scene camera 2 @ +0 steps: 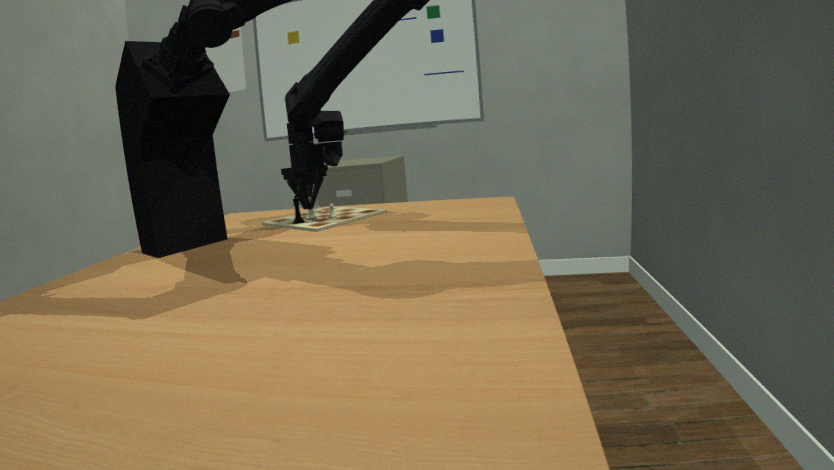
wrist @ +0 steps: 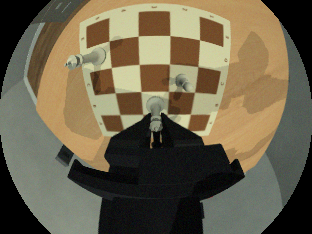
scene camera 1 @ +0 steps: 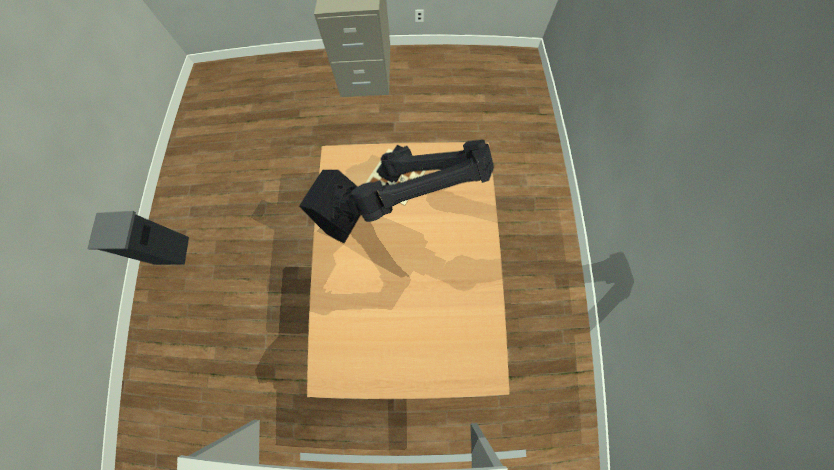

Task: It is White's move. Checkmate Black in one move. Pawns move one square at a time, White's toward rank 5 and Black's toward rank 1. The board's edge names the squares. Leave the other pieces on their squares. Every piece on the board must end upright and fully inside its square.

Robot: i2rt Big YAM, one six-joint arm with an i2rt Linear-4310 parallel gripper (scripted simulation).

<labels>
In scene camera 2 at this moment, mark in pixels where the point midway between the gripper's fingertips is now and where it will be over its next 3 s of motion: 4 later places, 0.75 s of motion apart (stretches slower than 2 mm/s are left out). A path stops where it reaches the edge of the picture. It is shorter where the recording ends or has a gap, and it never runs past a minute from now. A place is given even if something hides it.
The gripper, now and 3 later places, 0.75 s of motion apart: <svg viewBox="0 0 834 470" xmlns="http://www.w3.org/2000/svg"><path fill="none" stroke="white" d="M308 209L306 175L304 166L301 140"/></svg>
</labels>
